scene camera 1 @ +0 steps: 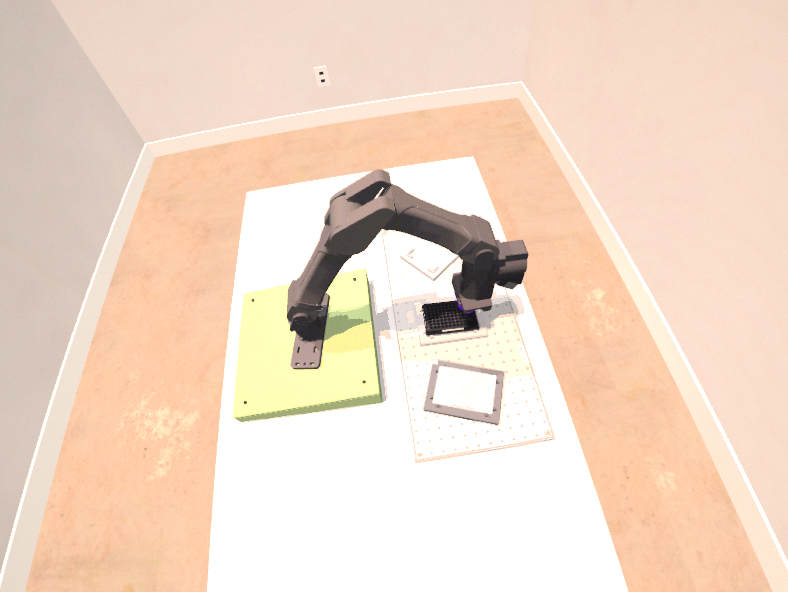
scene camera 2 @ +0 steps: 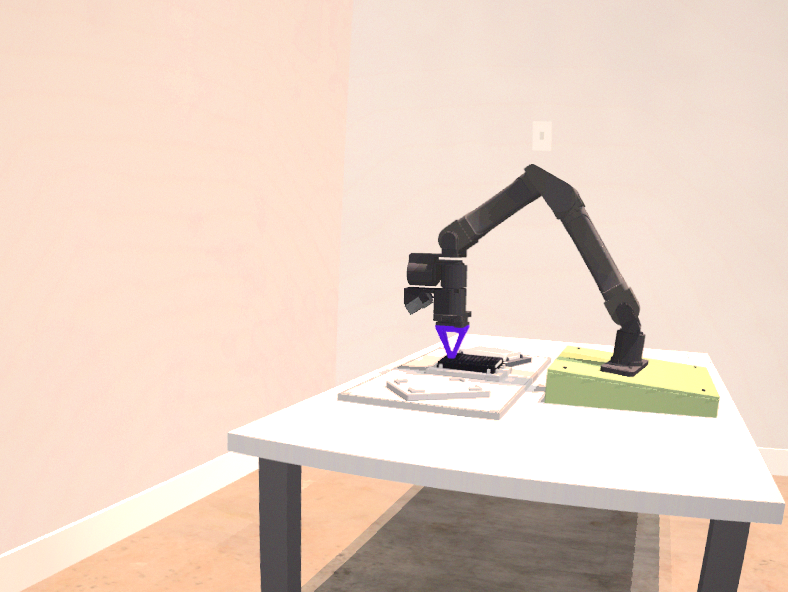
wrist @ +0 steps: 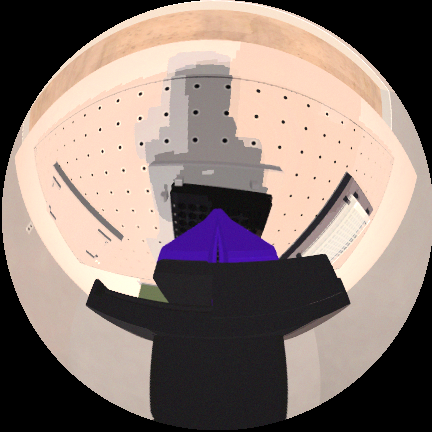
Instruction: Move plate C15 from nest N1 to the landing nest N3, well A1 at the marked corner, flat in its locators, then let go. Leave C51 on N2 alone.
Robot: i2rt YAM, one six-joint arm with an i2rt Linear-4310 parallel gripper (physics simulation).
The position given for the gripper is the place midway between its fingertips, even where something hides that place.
Note:
The gripper (scene camera 2: pixel 451 358) grips a black perforated rack (scene camera 1: pixel 443 317).
The black perforated rack is seen too in scene camera 2 (scene camera 2: pixel 466 362) and in the wrist view (wrist: pixel 190 203). The gripper is seen too in scene camera 1 (scene camera 1: pixel 468 312) and in the wrist view (wrist: pixel 217 214).

